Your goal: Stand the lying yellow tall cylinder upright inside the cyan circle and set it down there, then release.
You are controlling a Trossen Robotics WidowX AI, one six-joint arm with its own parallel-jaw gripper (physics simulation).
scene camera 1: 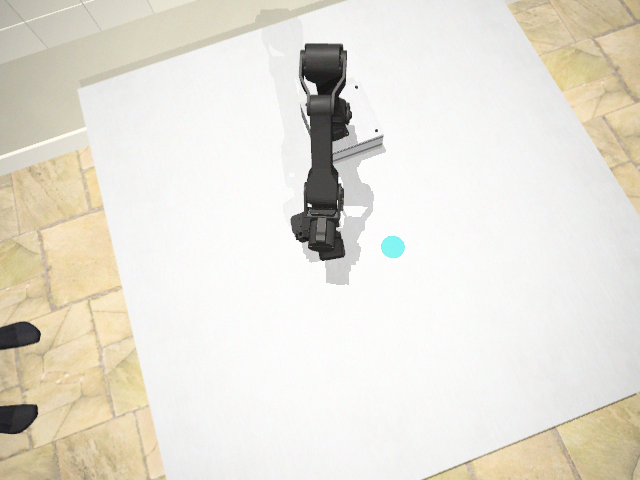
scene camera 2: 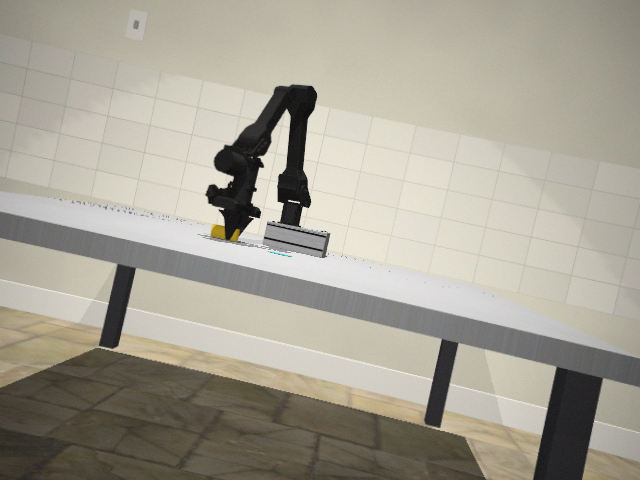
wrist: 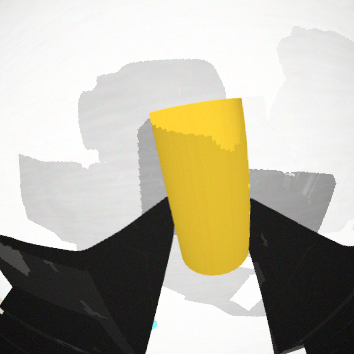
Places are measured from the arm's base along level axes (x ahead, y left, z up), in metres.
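Pixels of known places: gripper, between the fingertips: [scene camera 2: 230, 240] [wrist: 208, 204]; arm's base, origin of its link: [scene camera 1: 333, 129] [scene camera 2: 289, 225].
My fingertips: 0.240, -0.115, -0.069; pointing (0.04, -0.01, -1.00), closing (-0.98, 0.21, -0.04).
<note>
Ahead of a thing's pixels: the offset from my fingertips to its middle, as dx, dy, dz. "pt": to the spot under its first point. Level surfaces: height alone.
The yellow tall cylinder @[+0.000, -0.017, +0.016] [wrist: 207, 189] [scene camera 2: 218, 231] lies on its side on the white table @[dz -0.001] [scene camera 1: 223, 333]. My gripper [wrist: 208, 204] [scene camera 2: 234, 232] [scene camera 1: 325, 244] is down at the table and shut on it, with one black finger pressed against each long side near its near end. In the top view the arm hides the cylinder. The cyan circle @[pt +0.097, +0.140, +0.000] [scene camera 1: 392, 247] lies flat on the table a short way to the right of the gripper. It shows as a thin cyan line in the side view [scene camera 2: 280, 254] and as a sliver at the bottom of the wrist view [wrist: 154, 324].
The arm's grey base plate [scene camera 1: 366, 124] [scene camera 2: 296, 238] sits at the back of the table, behind the gripper and circle. A tiled wall stands behind the table. The table's edges lie far from the gripper on all sides.
</note>
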